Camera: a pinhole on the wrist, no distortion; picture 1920 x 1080 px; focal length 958.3 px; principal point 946.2 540.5 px. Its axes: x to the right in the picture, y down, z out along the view. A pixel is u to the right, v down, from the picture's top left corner.
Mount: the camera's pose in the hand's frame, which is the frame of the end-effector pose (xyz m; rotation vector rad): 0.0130 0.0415 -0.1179 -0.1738 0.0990 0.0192
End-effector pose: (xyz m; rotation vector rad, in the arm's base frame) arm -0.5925 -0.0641 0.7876 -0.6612 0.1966 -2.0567
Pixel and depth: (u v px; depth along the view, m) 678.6 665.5 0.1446
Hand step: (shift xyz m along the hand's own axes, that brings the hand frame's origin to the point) -0.0137 0.0847 0.0246
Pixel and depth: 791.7 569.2 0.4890
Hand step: -0.0186 0.1400 0.3667
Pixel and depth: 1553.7 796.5 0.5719
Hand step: 0.4248 0.2950 0.3801
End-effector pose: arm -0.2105 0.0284 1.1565 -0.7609 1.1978 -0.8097
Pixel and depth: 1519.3 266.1 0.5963
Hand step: 0.4302 -0.0194 0.4602
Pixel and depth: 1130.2 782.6 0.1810
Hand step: 0.0638 0.1183 0.0482
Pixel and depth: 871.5 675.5 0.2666
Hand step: 0.0171 0.1245 0.1390
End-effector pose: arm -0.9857 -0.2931 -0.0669 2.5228 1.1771 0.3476
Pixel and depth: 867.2 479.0 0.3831
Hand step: 0.0193 0.0835 0.2649
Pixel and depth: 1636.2 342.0 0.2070
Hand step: 0.1825 0.0368 0.0774
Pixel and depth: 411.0 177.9 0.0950
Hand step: -0.0296 0.0220 -0.0133
